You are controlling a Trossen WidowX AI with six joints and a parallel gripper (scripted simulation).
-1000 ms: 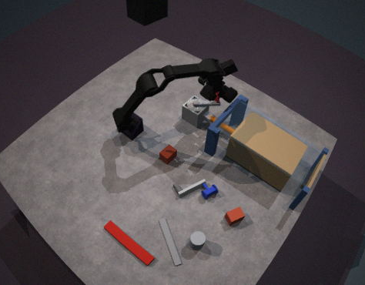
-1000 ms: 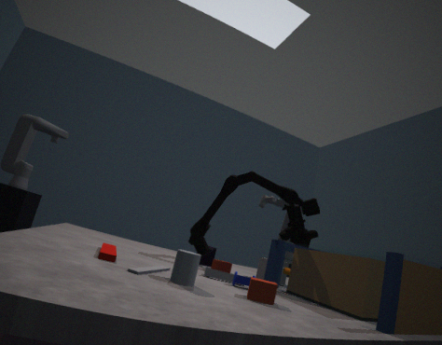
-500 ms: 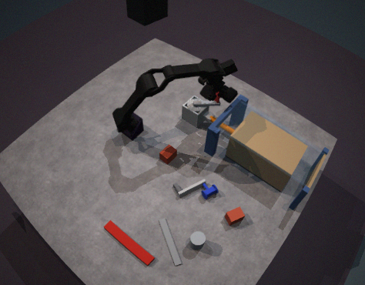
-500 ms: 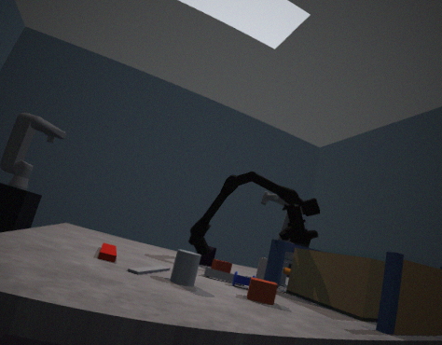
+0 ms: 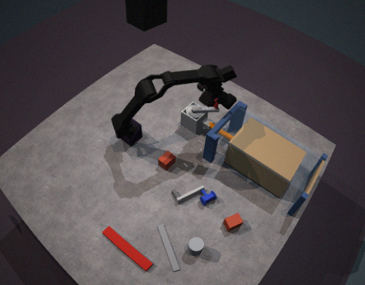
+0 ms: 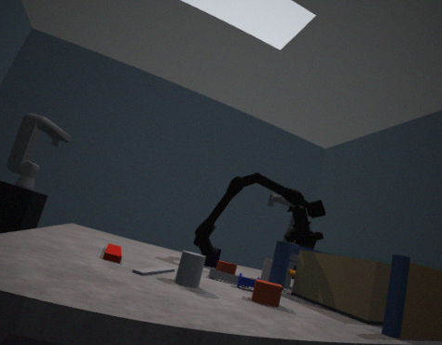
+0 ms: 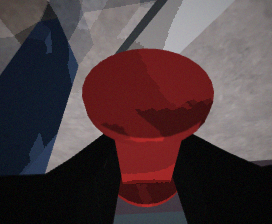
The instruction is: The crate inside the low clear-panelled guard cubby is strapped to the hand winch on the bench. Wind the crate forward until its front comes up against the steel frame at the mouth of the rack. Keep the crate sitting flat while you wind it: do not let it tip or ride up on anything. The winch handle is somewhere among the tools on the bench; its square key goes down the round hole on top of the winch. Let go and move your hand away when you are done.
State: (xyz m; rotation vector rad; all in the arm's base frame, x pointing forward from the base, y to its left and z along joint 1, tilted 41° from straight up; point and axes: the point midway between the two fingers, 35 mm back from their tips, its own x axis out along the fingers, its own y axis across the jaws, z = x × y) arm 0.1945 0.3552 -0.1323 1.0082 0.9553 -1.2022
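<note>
My gripper tip is now 5 cm to the left of the winch handle with red knob, 3 cm above it and 2 cm past it. From my gripper tip the other things lie so: blue t-shaped piece (34 cm to the right, 25 cm ahead, 12 cm below); then grey strip (60 cm to the right, 31 cm ahead, 13 cm below); then grey winch (11 cm to the right, 10 cm below, 8 cm behind).
</note>
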